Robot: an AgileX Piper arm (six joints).
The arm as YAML. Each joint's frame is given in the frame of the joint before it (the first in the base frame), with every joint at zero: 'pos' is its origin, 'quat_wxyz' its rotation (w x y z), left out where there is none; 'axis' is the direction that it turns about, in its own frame. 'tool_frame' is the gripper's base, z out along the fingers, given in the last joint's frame.
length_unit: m
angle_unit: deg
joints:
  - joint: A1
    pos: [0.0, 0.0, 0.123]
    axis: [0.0, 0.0, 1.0]
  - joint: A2
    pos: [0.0, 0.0, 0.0]
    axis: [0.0, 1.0, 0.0]
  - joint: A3
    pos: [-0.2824, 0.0, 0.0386]
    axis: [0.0, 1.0, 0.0]
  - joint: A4
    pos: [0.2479, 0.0, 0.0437]
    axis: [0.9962, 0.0, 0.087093]
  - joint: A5
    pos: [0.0, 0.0, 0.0]
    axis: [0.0, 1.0, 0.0]
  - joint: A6
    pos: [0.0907, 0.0, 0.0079]
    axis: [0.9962, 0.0, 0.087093]
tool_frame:
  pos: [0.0, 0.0, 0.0]
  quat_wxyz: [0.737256, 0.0, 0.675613, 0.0]
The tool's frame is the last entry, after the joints.
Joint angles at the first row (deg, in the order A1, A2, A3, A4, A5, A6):
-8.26, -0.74, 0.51, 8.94, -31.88, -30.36
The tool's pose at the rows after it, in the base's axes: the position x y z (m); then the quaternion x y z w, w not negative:
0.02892 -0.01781 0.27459 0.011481 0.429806 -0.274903 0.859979
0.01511 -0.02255 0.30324 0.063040 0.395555 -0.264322 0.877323
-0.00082 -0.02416 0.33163 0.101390 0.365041 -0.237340 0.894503
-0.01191 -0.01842 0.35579 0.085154 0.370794 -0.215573 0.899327
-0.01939 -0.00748 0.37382 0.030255 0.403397 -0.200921 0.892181
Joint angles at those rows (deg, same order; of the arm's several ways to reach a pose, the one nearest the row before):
-8.27, -0.74, -2.88, 16.21, -32.01, -37.02
-8.27, -0.80, -8.64, 24.61, -32.10, -41.04
-8.26, -0.95, -14.92, 31.27, -30.57, -43.10
-8.26, -0.95, -21.27, 33.91, -23.13, -45.38
-8.27, -0.84, -27.21, 34.19, -11.51, -47.94

